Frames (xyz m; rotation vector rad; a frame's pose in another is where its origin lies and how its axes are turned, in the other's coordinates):
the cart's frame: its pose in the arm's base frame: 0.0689 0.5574 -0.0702 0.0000 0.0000 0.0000
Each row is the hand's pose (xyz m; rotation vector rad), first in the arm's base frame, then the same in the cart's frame.
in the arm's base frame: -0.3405 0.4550 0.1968 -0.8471 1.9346 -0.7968
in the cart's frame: -0.4094 -0.1024 0.2670 -0.8471 1.9346 -0.7968
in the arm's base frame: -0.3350 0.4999 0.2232 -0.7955 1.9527 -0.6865
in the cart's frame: -0.4039 -0.0575 0.2934 -0.7955 1.9527 -0.6865
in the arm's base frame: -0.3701 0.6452 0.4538 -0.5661 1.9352 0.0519
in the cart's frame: -0.4390 0.0878 0.5240 -0.5661 1.9352 0.0519
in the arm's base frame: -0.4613 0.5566 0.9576 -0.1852 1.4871 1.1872
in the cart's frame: -0.5302 -0.0008 1.0278 -0.1852 1.4871 1.1872
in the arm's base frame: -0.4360 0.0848 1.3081 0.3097 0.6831 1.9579
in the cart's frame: -0.5049 -0.4726 1.3783 0.3097 0.6831 1.9579
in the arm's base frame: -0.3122 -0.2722 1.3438 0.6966 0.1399 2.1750
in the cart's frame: -0.3811 -0.8296 1.4140 0.6966 0.1399 2.1750
